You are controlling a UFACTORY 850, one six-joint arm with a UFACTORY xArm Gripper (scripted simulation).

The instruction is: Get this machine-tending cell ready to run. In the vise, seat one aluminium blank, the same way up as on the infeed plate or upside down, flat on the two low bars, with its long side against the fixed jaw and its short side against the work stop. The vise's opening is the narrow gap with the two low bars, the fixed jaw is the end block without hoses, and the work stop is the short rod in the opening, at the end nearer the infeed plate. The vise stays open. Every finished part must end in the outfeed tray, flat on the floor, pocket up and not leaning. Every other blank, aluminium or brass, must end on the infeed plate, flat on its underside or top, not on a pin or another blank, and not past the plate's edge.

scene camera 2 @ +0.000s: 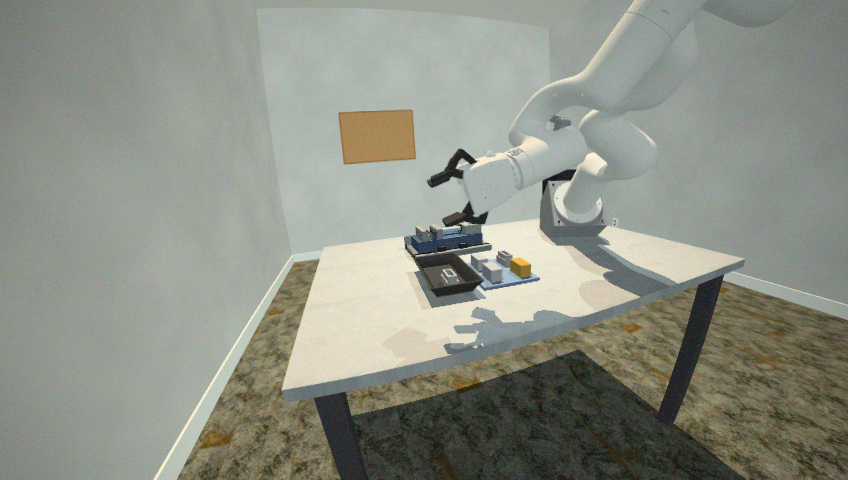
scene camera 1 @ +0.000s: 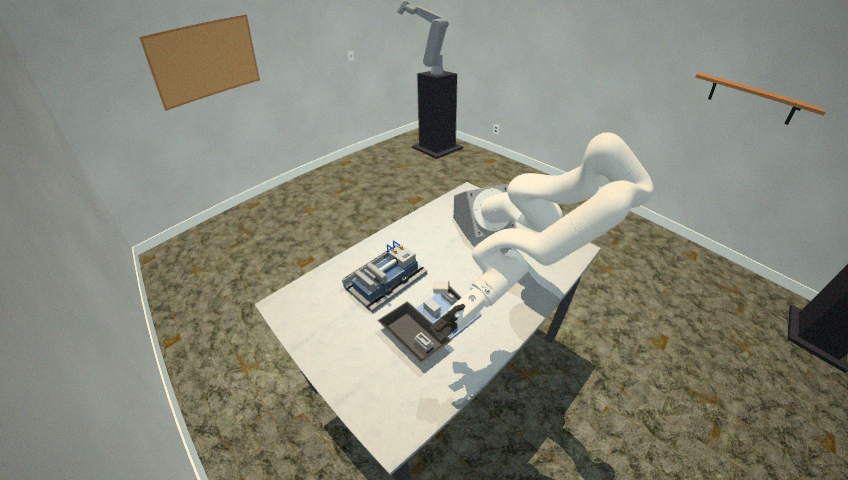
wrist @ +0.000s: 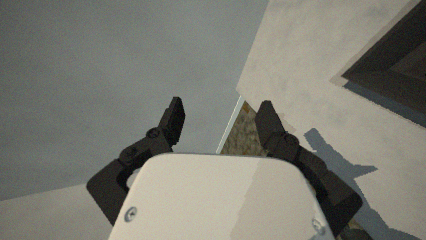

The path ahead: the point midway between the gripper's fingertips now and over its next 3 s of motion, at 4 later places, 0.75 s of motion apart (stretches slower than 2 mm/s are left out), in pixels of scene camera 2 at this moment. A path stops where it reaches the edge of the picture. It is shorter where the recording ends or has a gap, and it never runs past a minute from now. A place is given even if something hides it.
My gripper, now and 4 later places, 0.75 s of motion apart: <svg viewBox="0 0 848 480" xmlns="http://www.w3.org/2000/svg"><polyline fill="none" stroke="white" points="436,204 442,218 462,226 488,217 499,213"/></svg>
